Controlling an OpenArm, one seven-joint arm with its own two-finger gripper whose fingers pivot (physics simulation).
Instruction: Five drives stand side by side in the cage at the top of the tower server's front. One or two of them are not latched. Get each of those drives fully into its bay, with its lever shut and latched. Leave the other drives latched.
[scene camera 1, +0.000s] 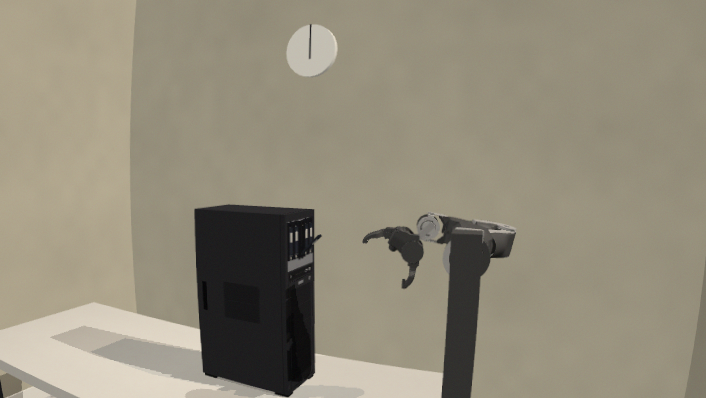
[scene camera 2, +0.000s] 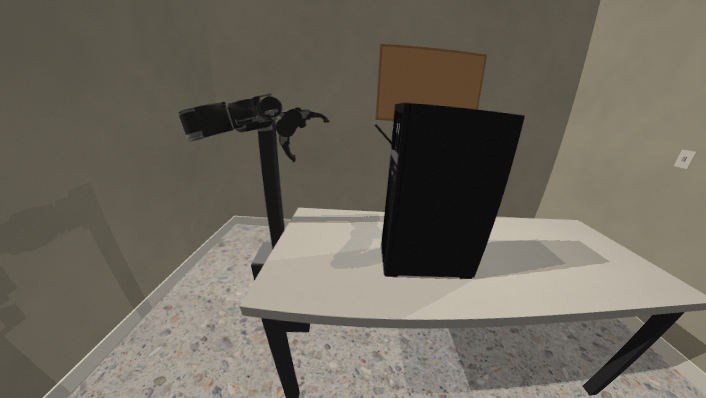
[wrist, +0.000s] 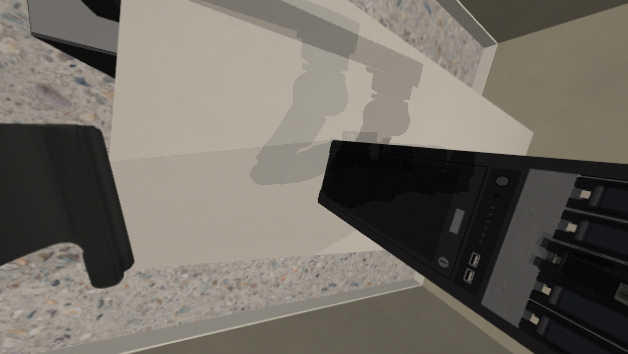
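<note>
The black tower server stands on the table. Five drives stand side by side in the cage at its top front. In the wrist view their lower ends show at the right edge. One lever sticks out and up from the cage. In the wrist view the middle drive looks different: a dark piece lies over its front, and the other four show pale latches at their lower ends. Whether another drive is unlatched I cannot tell. My gripper is open and empty, in front of the server and apart from it.
The white table bears the server. The arm's dark post stands beyond the table's end. A grey strip and a panel with buttons and ports lie below the cage. A clock and a brown board hang on walls.
</note>
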